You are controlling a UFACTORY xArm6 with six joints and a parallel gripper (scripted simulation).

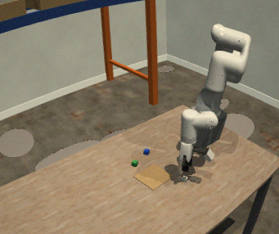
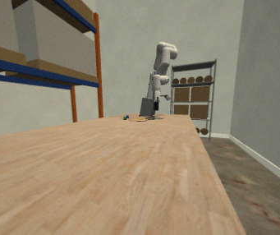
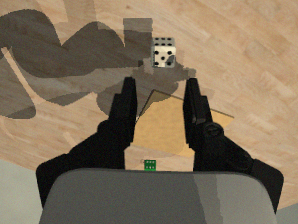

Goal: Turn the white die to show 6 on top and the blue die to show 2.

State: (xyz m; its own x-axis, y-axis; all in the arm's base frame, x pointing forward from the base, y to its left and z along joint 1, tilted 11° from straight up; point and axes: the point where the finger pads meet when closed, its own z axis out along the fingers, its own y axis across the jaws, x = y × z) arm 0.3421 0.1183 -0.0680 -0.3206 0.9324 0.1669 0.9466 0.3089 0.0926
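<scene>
The white die is 9 cm below my hand. Round my hand: blue die: 29 cm to the right, 9 cm below, 3 cm behind; green die: 27 cm to the right, 9 cm below, 8 cm ahead; tan mat: 14 cm to the right, 10 cm below, 8 cm ahead.
</scene>
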